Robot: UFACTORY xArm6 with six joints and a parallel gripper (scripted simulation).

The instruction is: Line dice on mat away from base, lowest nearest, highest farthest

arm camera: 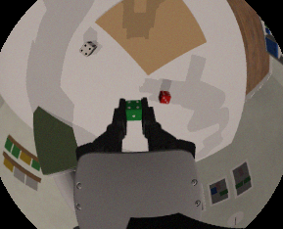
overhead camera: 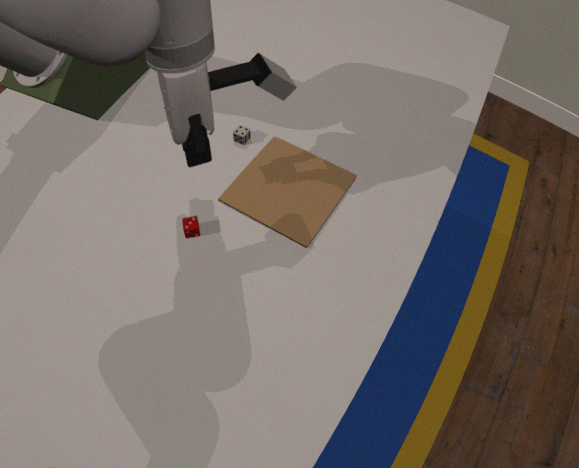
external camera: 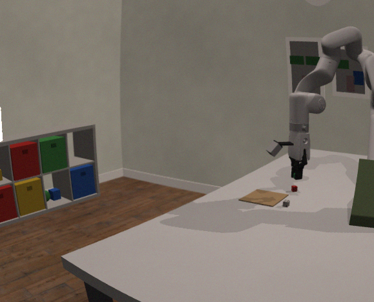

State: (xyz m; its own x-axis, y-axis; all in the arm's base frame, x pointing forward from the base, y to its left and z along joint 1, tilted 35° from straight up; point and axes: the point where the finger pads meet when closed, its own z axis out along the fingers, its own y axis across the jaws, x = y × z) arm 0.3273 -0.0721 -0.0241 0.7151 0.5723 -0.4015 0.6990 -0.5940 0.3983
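The tan mat lies 110 mm ahead of my hand, 90 mm below it and 50 mm to the left of it. From my hand the other things lie so: red die 80 mm below, 70 mm to the right, 20 mm ahead; green die 10 mm below; white die 110 mm to the left, 80 mm below, 10 mm ahead.
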